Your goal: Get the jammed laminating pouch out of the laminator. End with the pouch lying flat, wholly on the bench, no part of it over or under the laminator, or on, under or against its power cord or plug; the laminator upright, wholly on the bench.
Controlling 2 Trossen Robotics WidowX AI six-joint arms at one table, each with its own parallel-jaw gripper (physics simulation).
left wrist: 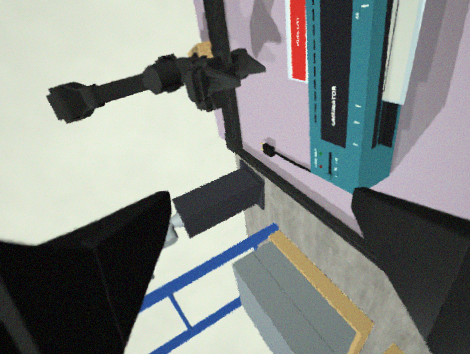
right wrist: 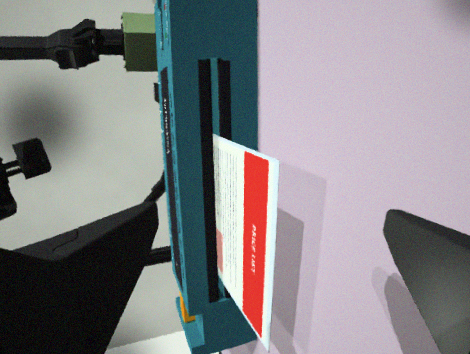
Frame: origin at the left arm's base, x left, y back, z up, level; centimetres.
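Seen in the pictures: left gripper, between the fingertips: [left wrist: 261, 199]; right gripper, between the fingertips: [left wrist: 253, 76] [right wrist: 271, 217]; left arm's base, origin of its link: [right wrist: 123, 42].
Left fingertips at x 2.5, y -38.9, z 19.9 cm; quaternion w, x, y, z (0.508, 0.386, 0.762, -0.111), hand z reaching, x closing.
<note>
Offsets run from my left fingertips to a thing's top centre. "spot": to the spot under its first point. Level surfaces: height alone.
The teal laminator [left wrist: 367, 165] [right wrist: 187, 150] stands upright on the lilac bench @[dz -30.2 cm] [left wrist: 270, 105] [right wrist: 360, 100]. The pouch @[spot: dx +16.3, dy -21.8, dz -26.5 cm] [left wrist: 298, 45] [right wrist: 256, 215], with a red PRICE LIST band, sticks out of its slot in the right wrist view; a pale sheet end shows at the laminator's opposite side in the left wrist view. The black plug @[dx +47.7, dy -18.0, dz -28.7 cm] [left wrist: 268, 149] and part of the cord @[spot: dx +40.9, dy -9.6, dz -29.5 cm] [left wrist: 295, 164] lie near the bench edge. My left gripper [left wrist: 261, 199] is open and empty, off the laminator's end. My right gripper [right wrist: 271, 217] is open, its fingertips to either side of the pouch's protruding part, apart from it.
A dark rail [left wrist: 230, 120] runs along the bench edge. Beyond it are a black jointed arm [left wrist: 162, 75], a dark block [left wrist: 220, 202], a blue frame [left wrist: 215, 259] and a grey box [left wrist: 300, 290]. An orange part @[spot: dx +3.1, dy -24.0, dz -22.1 cm] [right wrist: 187, 311] sits at the laminator's end. A green block [right wrist: 140, 47] is behind it.
</note>
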